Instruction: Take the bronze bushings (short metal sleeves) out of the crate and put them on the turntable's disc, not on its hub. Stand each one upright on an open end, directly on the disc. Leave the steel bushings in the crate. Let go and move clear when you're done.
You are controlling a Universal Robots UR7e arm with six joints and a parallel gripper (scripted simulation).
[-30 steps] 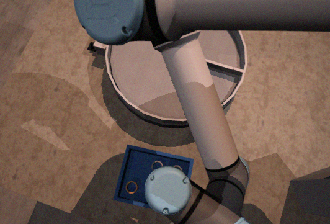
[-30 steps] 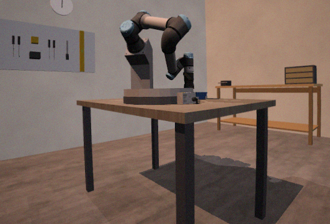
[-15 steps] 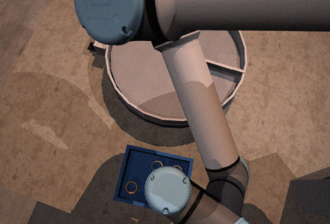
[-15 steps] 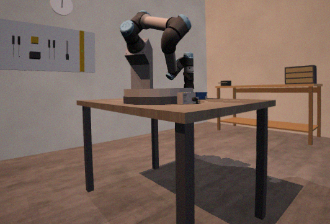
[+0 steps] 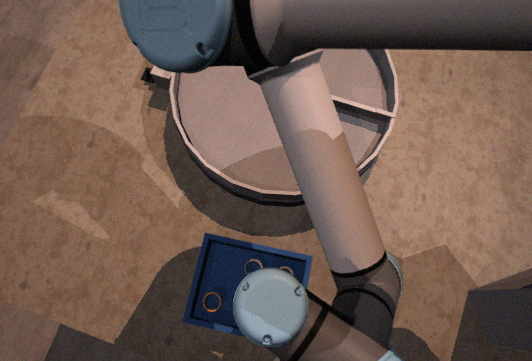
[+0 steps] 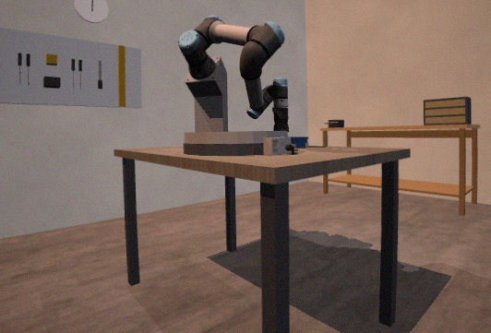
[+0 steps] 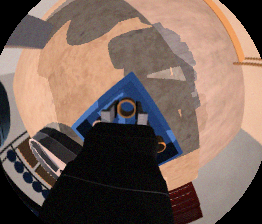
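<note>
The blue crate lies 50 mm ahead of my hand and 40 mm to the right of it. From my hand the other things lie so: turntable disc: 30 mm ahead, 400 mm to the right, 20 mm above.
</note>
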